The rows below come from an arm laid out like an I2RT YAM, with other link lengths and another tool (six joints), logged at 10 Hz.
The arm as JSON. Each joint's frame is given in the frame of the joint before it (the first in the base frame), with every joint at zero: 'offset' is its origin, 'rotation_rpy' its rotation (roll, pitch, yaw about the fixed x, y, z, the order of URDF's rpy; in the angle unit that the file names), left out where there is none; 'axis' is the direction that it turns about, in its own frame. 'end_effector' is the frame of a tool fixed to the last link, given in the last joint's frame.
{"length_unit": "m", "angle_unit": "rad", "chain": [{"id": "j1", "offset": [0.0, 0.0, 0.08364], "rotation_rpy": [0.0, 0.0, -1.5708], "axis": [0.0, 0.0, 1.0]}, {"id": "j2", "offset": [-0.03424, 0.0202, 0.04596], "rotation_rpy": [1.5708, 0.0, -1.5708], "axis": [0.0, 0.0, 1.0]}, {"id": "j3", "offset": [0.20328, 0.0, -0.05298], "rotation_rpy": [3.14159, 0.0, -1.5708], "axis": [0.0, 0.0, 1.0]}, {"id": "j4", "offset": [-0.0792, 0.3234, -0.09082], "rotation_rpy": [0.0, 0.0, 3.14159], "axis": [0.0, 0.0, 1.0]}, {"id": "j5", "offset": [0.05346, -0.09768, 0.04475], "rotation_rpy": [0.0, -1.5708, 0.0], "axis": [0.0, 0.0, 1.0]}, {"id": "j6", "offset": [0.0, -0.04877, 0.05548], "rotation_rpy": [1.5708, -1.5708, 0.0], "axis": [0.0, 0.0, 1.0]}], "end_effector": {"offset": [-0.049, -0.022, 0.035], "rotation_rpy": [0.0, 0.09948, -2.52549]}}
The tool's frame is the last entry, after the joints.
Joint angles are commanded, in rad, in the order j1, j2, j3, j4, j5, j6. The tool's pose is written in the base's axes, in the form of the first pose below.
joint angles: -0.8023, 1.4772, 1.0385, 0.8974, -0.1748, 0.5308
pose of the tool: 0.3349 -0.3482 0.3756 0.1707 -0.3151 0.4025 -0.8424
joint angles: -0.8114, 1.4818, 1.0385, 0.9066, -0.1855, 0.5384
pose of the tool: 0.3327 -0.3511 0.3747 0.1728 -0.3144 0.4011 -0.8428
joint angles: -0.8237, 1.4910, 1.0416, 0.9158, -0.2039, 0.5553
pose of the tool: 0.3305 -0.3559 0.3730 0.1794 -0.3144 0.4008 -0.8416
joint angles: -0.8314, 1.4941, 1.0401, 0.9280, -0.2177, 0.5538
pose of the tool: 0.3286 -0.3573 0.3729 0.1793 -0.3162 0.3956 -0.8434
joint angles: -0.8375, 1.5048, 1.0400, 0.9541, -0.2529, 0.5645
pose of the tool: 0.3290 -0.3579 0.3719 0.1903 -0.3220 0.3845 -0.8440
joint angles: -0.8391, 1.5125, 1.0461, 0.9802, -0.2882, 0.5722
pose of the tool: 0.3304 -0.3560 0.3754 0.2017 -0.3274 0.3685 -0.8464
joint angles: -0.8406, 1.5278, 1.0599, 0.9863, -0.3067, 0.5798
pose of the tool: 0.3329 -0.3577 0.3756 0.2087 -0.3313 0.3640 -0.8451
